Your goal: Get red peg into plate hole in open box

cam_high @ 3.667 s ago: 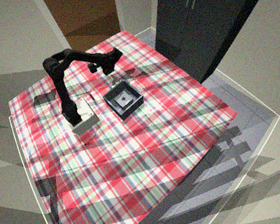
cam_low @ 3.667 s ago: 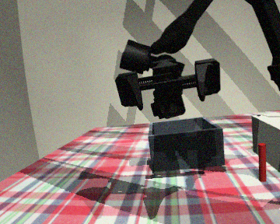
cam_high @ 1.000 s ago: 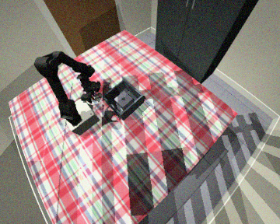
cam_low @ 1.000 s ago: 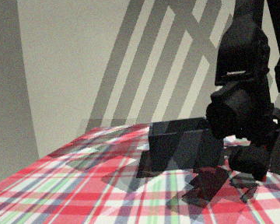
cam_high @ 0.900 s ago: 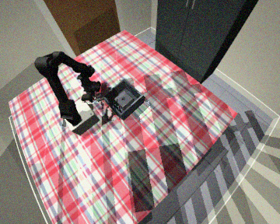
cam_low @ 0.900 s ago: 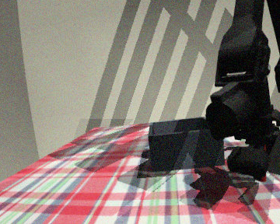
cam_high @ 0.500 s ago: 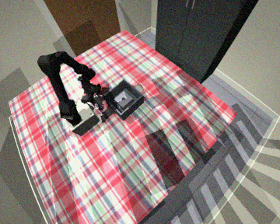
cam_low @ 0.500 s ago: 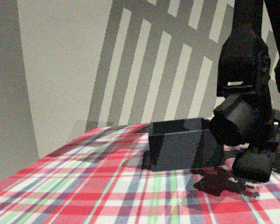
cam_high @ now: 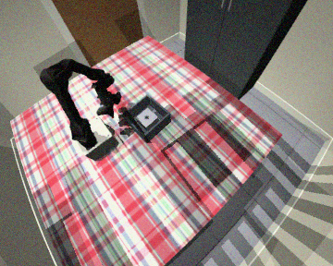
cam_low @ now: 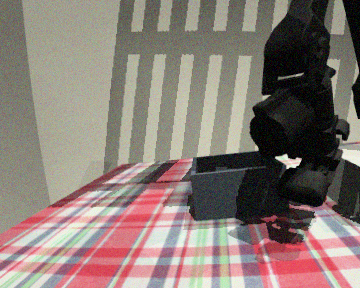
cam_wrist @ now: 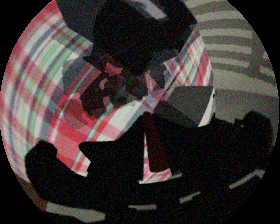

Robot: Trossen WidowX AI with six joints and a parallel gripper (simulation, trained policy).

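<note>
My gripper tip is 15 cm to the left of the dark grey box, 14 cm short of it and 3 cm above it. From my gripper tip the other things lie so: red peg 3 cm above, 1 cm to the left.
</note>
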